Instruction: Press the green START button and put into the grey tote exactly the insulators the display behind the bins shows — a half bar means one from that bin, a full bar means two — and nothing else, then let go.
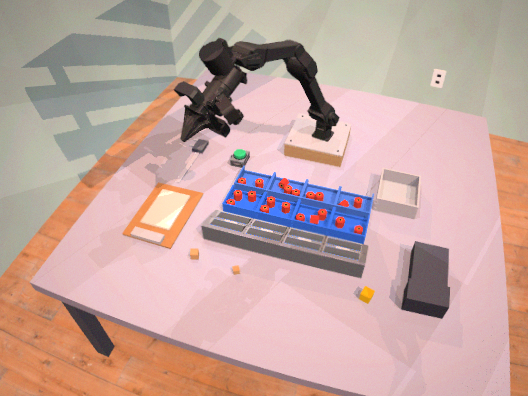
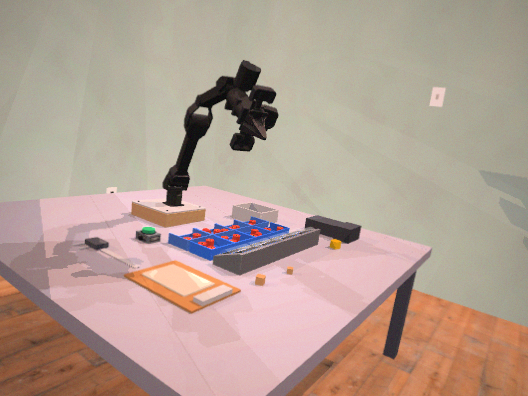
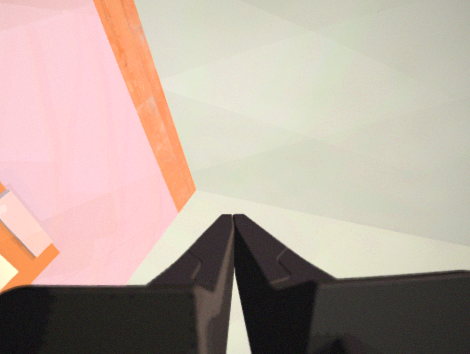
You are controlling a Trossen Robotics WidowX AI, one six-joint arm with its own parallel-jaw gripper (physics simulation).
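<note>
My gripper [image 1: 184, 138] [image 2: 265, 137] [image 3: 232, 225] is shut and empty, high above the table. The green START button [image 1: 240, 154] [image 2: 148, 230] sits on a small dark base behind the left end of the blue bins. Red insulators [image 1: 285, 206] [image 2: 236, 238] lie in the two rows of blue bins [image 1: 295, 219] [image 2: 204, 250]. The grey display housing [image 1: 280, 252] [image 2: 280, 254] stands along the bins, with four panes on its sloped top; I cannot make out any bars. The grey tote [image 1: 398, 207] [image 2: 255, 213] stands beyond the bins' right end, and no insulator shows in it.
An orange board [image 1: 169, 240] [image 2: 131, 275] [image 3: 44, 262] with a pale sheet lies left of the bins. A dark block [image 1: 428, 280] [image 2: 332, 229], a yellow cube [image 1: 366, 294] [image 2: 335, 244] and two small orange cubes [image 1: 194, 254] [image 2: 260, 279] are on the table. A dark-headed tool [image 1: 200, 145] [image 2: 96, 243] lies near the button.
</note>
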